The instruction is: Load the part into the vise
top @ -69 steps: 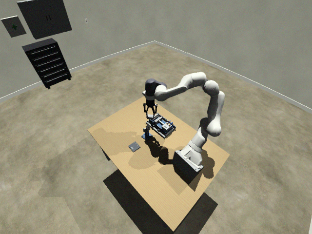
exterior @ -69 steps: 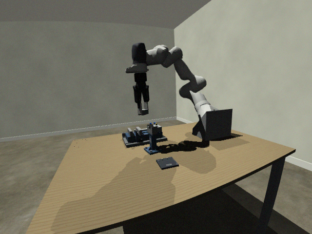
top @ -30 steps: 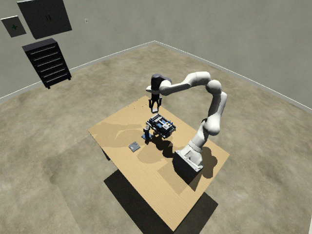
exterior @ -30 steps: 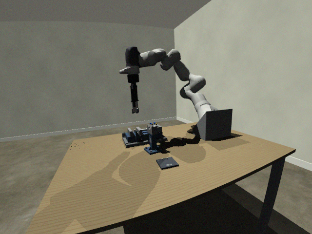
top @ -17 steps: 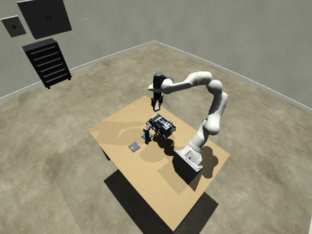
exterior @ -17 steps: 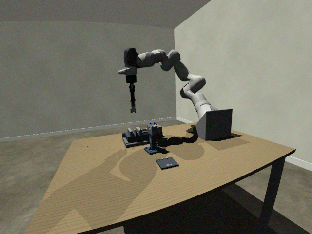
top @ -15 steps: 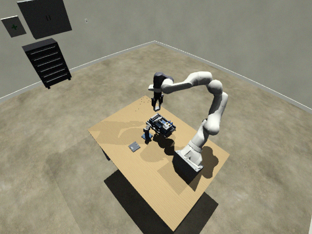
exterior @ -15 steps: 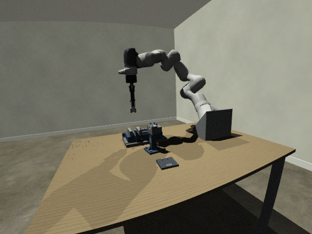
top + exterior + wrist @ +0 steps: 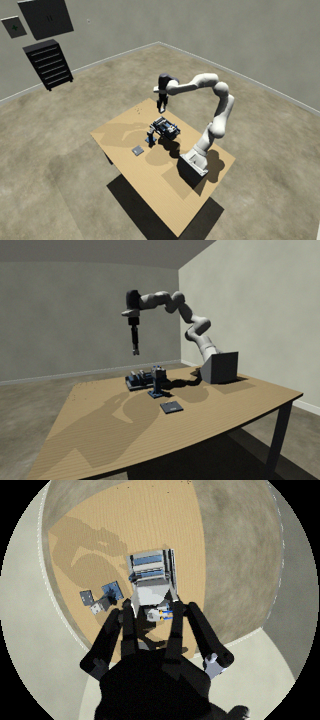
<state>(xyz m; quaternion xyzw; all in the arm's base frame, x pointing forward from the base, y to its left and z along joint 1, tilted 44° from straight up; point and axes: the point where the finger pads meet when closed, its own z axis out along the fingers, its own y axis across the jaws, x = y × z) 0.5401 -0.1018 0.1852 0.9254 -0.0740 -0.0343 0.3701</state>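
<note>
My hand is 3 cm above the part.
</note>
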